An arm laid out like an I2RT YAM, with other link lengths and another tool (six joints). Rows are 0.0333 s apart.
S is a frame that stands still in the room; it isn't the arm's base.
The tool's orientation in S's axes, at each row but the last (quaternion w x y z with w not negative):
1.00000 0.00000 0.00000 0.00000
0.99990 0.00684 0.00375 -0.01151
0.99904 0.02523 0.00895 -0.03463
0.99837 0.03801 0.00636 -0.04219
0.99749 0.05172 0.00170 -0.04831
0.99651 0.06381 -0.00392 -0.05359
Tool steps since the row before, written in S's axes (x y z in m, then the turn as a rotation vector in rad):
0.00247 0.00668 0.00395 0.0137 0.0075 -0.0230
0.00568 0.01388 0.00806 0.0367 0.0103 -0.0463
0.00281 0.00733 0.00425 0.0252 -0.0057 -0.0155
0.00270 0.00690 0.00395 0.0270 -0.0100 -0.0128
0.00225 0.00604 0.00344 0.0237 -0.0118 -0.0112
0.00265 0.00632 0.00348 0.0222 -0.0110 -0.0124
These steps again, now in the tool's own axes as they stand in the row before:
0.00247 0.00668 0.00395 0.0137 0.0075 -0.0230
0.00530 0.01412 0.00791 0.0368 0.0105 -0.0462
0.00222 0.00771 0.00392 0.0258 -0.0047 -0.0148
0.00205 0.00738 0.00344 0.0279 -0.0086 -0.0117
0.00163 0.00655 0.00279 0.0248 -0.0105 -0.0100
0.00196 0.00696 0.00261 0.0232 -0.0101 -0.0112

